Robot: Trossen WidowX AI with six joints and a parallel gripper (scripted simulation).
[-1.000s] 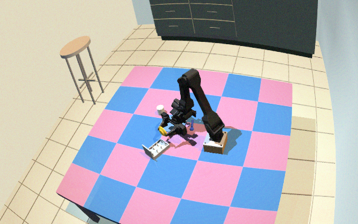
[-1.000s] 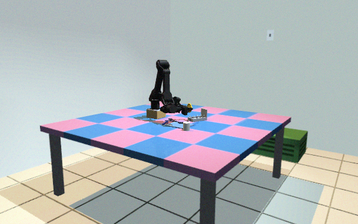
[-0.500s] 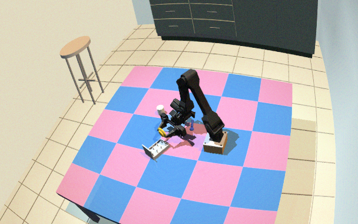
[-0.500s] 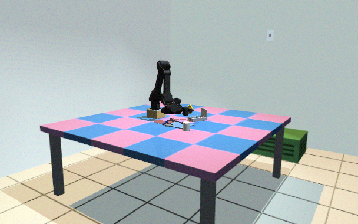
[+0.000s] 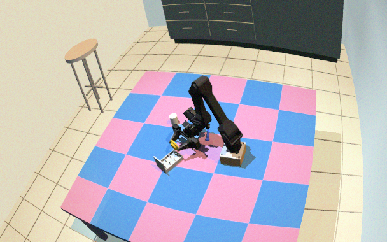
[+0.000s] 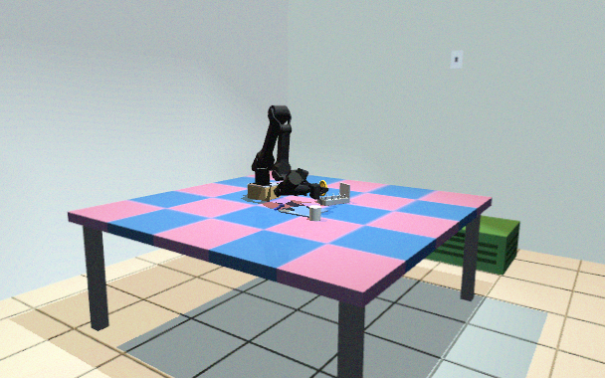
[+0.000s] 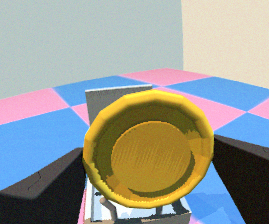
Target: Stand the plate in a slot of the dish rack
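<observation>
Right now the dish rack is 1 cm ahead of my gripper tip, 5 cm to the left of it and 5 cm below it. The rest, counted from my gripper tip: plate (1 cm to the right); then small blue utensil (10 cm behind, 17 cm to the right, 7 cm below); then pale blue mat (1 cm ahead, 16 cm to the right, 7 cm below).
</observation>
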